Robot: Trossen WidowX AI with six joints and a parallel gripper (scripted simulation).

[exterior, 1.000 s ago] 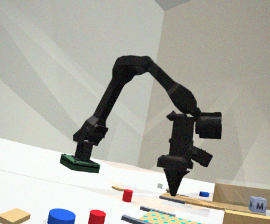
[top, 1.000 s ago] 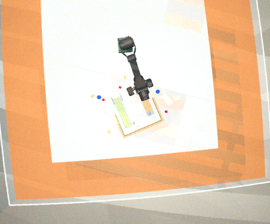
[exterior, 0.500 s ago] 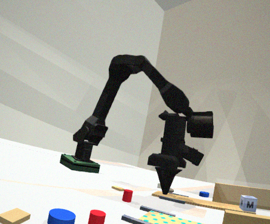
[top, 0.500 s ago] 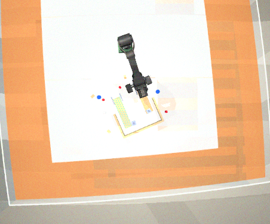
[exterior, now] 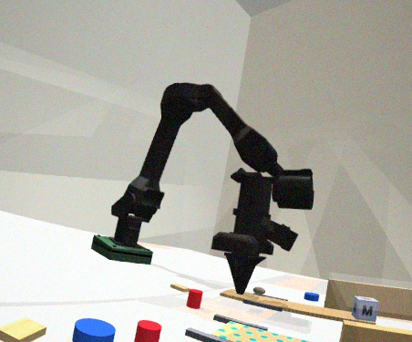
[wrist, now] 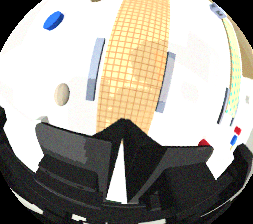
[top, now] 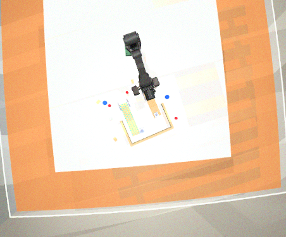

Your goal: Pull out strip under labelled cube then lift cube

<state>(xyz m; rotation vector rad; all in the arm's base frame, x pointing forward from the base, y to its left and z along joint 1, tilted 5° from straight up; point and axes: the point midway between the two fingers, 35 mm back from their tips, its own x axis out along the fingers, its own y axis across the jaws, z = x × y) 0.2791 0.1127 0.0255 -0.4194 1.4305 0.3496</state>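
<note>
Now: gripper tip 8 cm short of the tan gridded strip and 5 cm to the right of it.
</note>
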